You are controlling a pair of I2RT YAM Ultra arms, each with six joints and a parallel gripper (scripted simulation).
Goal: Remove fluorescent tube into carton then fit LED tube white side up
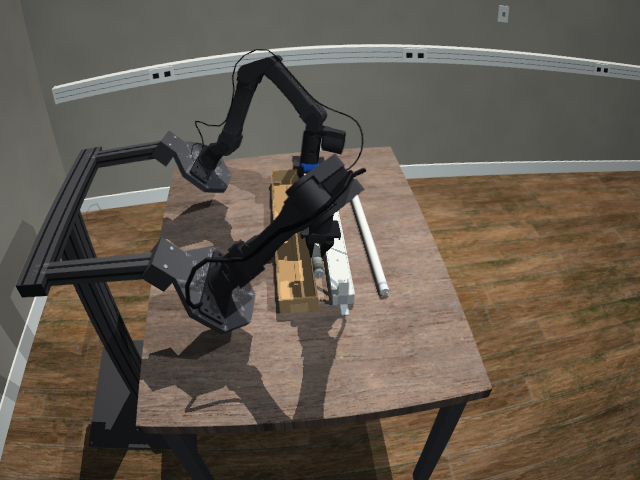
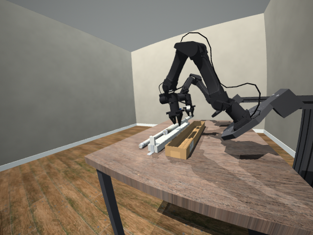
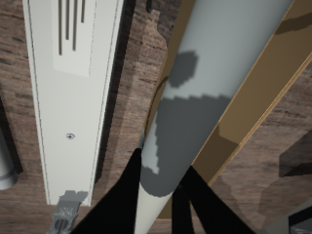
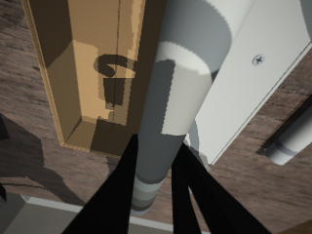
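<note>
My left gripper is now 13 cm to the left of the light fixture, 5 cm short of it and 5 cm above it. From my left hand the other things lie so: old fluorescent tube 12 cm to the right, 2 cm behind; then carton 11 cm to the right, 8 cm below, 8 cm behind; then LED tube 15 cm ahead, 14 cm to the right, 10 cm below.
</note>
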